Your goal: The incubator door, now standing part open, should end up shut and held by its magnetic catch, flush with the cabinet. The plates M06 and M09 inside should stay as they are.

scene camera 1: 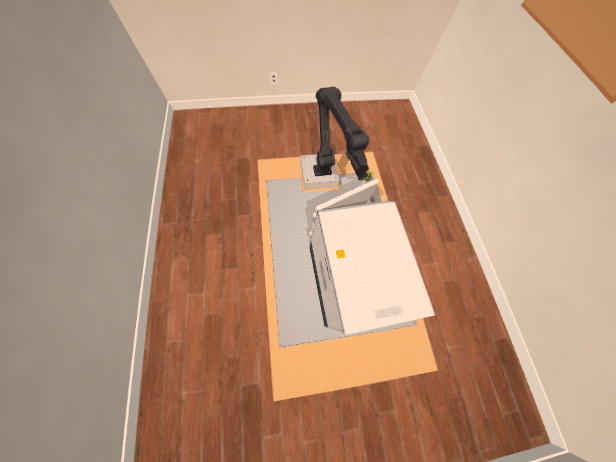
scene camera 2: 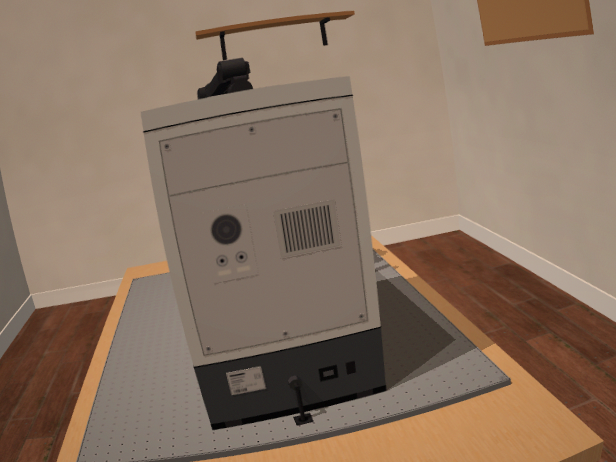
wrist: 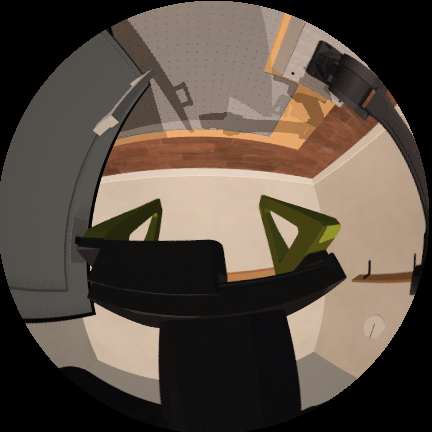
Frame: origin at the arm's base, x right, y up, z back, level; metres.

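Seen in the pictures: gripper, between the fingertips: [scene camera 1: 366, 172] [wrist: 210, 201]; arm's base, origin of its link: [scene camera 1: 322, 170] [wrist: 324, 62].
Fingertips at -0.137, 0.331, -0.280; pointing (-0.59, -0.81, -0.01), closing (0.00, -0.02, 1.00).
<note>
Offsets run from my fingertips to a thing's top centre, as dx, dy, dz. "*": to the spot under its first point. Level surfaces: height alone.
The white incubator cabinet [scene camera 1: 382, 267] [scene camera 2: 270, 295] stands on the grey perforated board. Its door [scene camera 1: 346, 195] [wrist: 37, 190] stands part open: in scene camera 1 it meets the cabinet at its left end and its right end stands away, leaving a wedge-shaped gap. The handle {* +0.050, -0.072, -0.108} [wrist: 106, 125] shows on the door's outer face in the wrist view. My gripper [scene camera 1: 367, 176] [wrist: 210, 201] is open and empty, with green fingers. It is outside the door by its free end; one finger is close to the door face, and contact cannot be told. Plates M06 and M09 are hidden inside the cabinet.
The arm's base [scene camera 1: 310, 184] stands on the wooden table {dy -0.414} [scene camera 1: 350, 365] behind the door's hinge end. The grey board {dy -0.401} [scene camera 1: 295, 290] [scene camera 2: 140, 325] lies under the cabinet. A power cable {* +0.157, -0.357, -0.736} [scene camera 2: 299, 400] leaves the cabinet's back. A wall shelf [scene camera 2: 275, 24] hangs beyond the arm.
</note>
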